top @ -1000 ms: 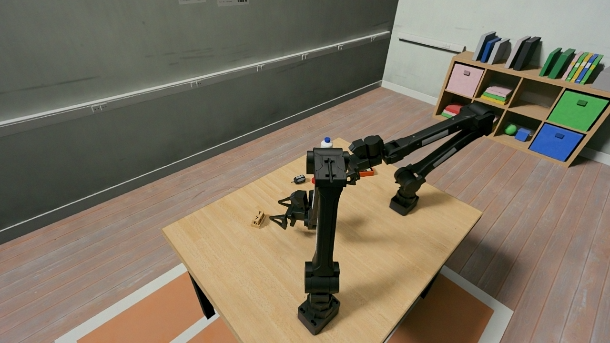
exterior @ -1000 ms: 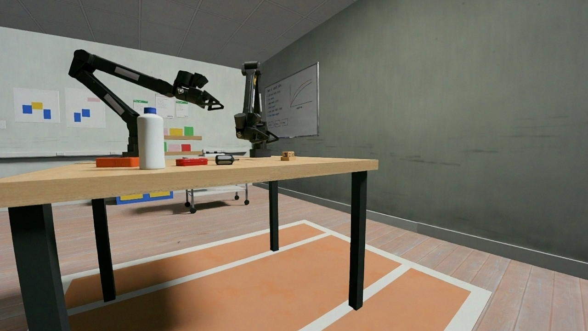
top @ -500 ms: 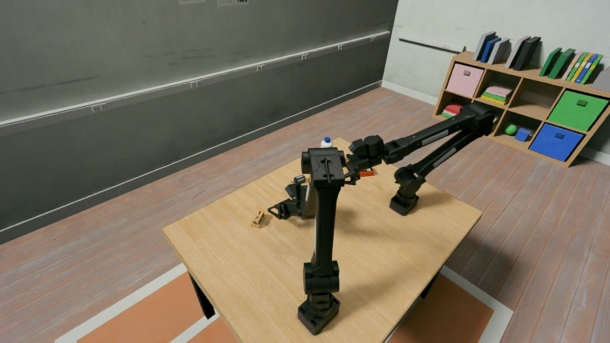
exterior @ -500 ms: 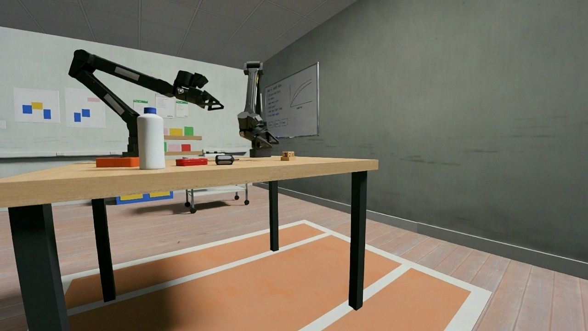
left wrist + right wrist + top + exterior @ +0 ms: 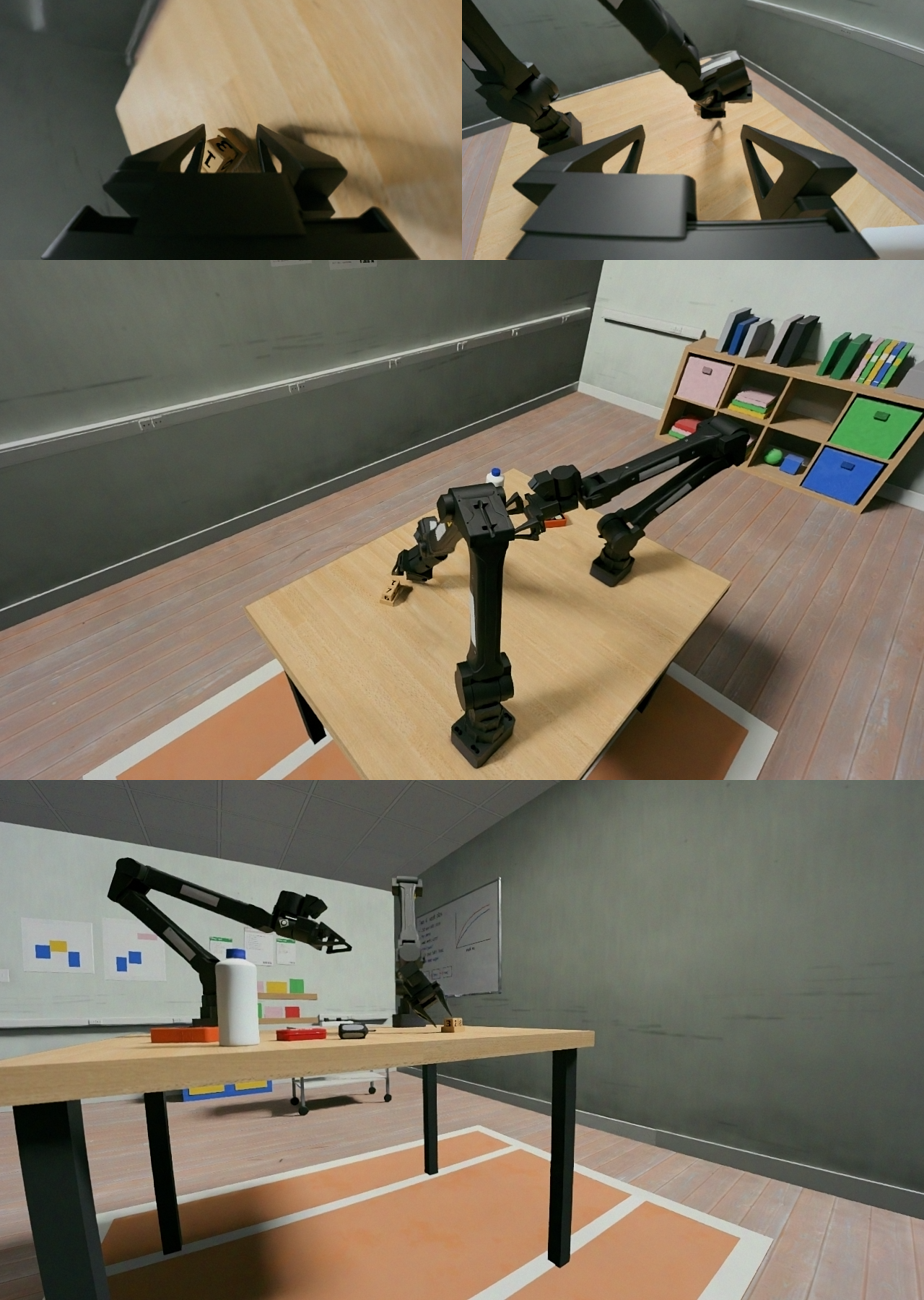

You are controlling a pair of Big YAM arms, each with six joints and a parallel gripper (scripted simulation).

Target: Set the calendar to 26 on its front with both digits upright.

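My left hand is 5 cm to the right of the wooden tray, 3 cm above it and 1 cm past it. The rest, counted from my left hand: black device 27 cm to the right, 3 cm ahead, 2 cm below; white bottle 49 cm to the right, 4 cm above, 2 cm ahead.
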